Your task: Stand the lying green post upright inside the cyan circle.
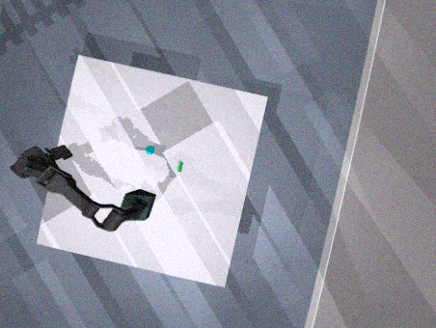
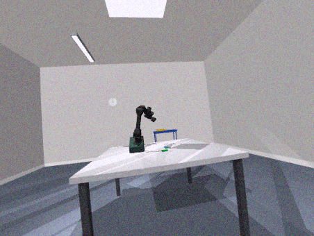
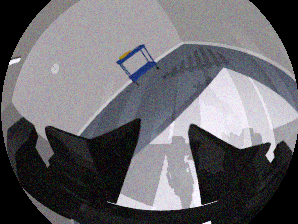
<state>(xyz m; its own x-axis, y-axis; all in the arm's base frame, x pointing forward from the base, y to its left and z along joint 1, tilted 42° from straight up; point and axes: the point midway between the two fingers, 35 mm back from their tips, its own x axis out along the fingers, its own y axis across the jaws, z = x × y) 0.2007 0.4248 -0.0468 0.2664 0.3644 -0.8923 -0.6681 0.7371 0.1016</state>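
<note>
Right now my gripper tip is 55 cm to the left of the green post, 36 cm above it and 8 cm short of it. Round my gripper tip: cyan circle 37 cm below, 32 cm to the right, 13 cm ahead.
</note>
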